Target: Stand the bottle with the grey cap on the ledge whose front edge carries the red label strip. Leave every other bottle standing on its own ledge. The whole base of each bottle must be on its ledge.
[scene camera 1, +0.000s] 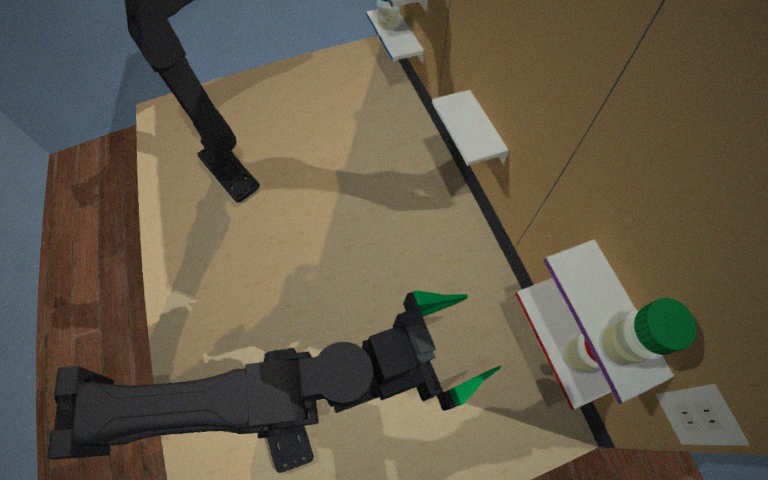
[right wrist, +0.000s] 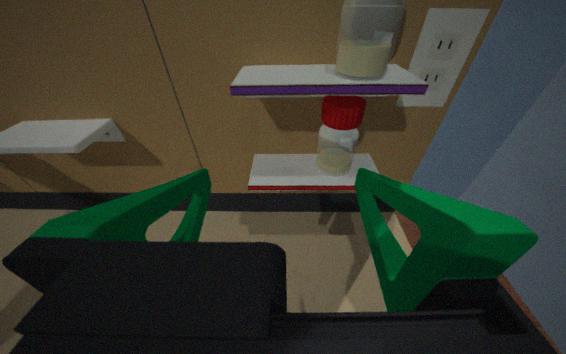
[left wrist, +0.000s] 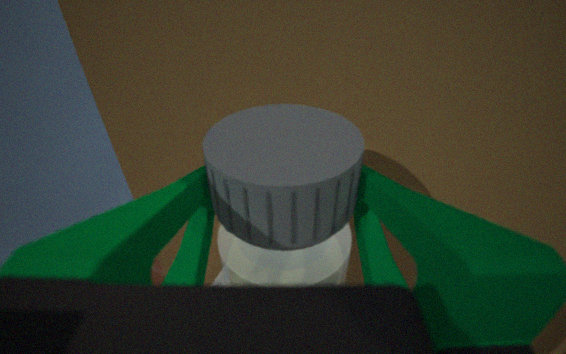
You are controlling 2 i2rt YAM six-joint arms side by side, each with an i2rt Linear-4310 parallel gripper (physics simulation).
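Places are measured from the left arm's base along level axes (x ahead, y left, z up), in centimetres.
Pixels of known places: left gripper, fingertip midpoint: (left wrist: 283,178); right gripper, fingertip midpoint: (scene camera 1: 482,331) (right wrist: 282,176); left arm's base at its link origin: (scene camera 1: 228,170).
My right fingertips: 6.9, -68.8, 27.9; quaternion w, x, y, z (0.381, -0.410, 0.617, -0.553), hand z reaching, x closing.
Ahead of a thing's pixels: the offset from my right fingertips to its top centre, as dx, dy, dz. "*": to the spot under its first point.
The grey-capped bottle {+42.9, +66.2, +18.6} (left wrist: 284,215) is upright between the fingers of my left gripper (left wrist: 283,178), which is shut on its cap; its base is hidden. The red-label ledge {+12.6, -10.2, -11.9} (scene camera 1: 543,308) (right wrist: 280,172) holds a red-capped bottle {+12.0, -13.2, -1.4} (scene camera 1: 576,353) (right wrist: 335,145) on its right part in the right wrist view. The purple-label ledge {+12.6, -10.2, +2.1} (scene camera 1: 589,271) (right wrist: 280,75) is above it and bears a green-capped bottle {+10.4, -13.4, +12.6} (scene camera 1: 665,326); that bottle's body {* +8.0, -12.0, +5.3} (right wrist: 370,45) shows in the right wrist view. My right gripper (scene camera 1: 483,332) (right wrist: 282,176) is open and empty, in front of the red-label ledge and apart from it.
A blue-edged ledge {+44.2, +63.3, -11.9} (scene camera 1: 404,42) with a bottle {* +42.9, +64.1, -7.7} (scene camera 1: 387,15) is at the top of the scene view. A white ledge {+28.4, +26.6, -4.9} (scene camera 1: 470,127) (right wrist: 55,135) without a bottle is on the wall between. A wall outlet {* +10.2, -25.7, +3.1} (scene camera 1: 702,416) (right wrist: 442,60) is beside the purple-label ledge.
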